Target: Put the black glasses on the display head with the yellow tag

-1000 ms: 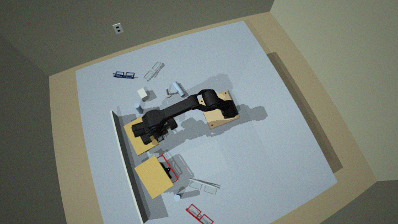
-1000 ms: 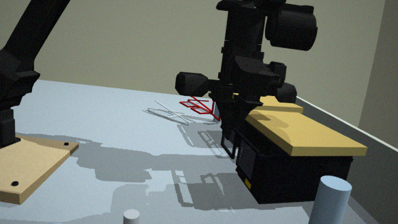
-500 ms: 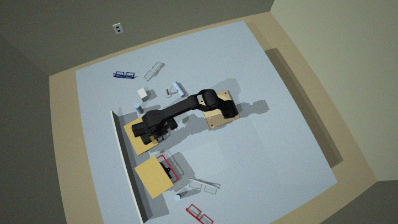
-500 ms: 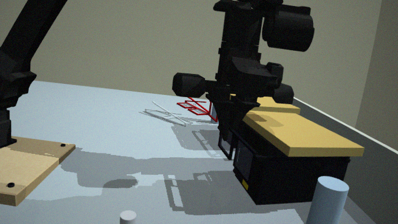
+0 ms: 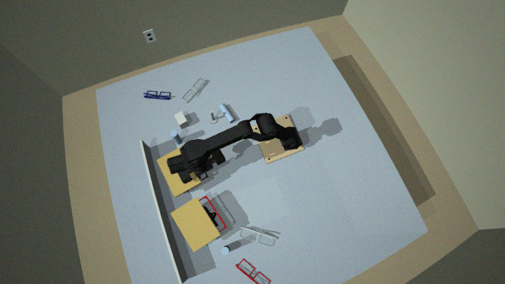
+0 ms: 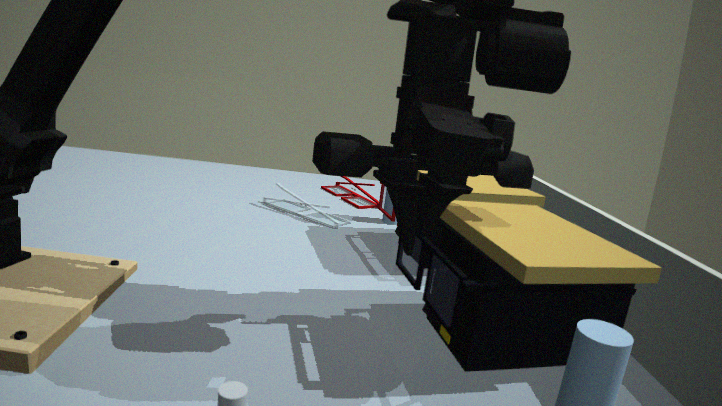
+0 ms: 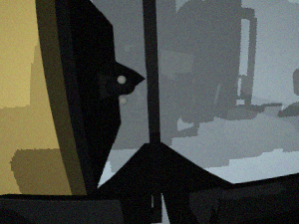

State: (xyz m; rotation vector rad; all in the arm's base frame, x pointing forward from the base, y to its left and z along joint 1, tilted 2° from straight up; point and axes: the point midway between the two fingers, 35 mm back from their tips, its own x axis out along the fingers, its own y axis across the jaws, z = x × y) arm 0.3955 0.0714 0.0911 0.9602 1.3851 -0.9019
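The display head lies 8 cm ahead of my gripper tip, 1 cm to the right of it and 1 cm below it. The rest, counted from my gripper tip: clear glasses 44 cm to the right, 5 cm below, 1 cm ahead; then white block 27 cm to the right, 8 cm ahead, 4 cm below; then white board 20 cm ahead, 13 cm to the left, 1 cm below.
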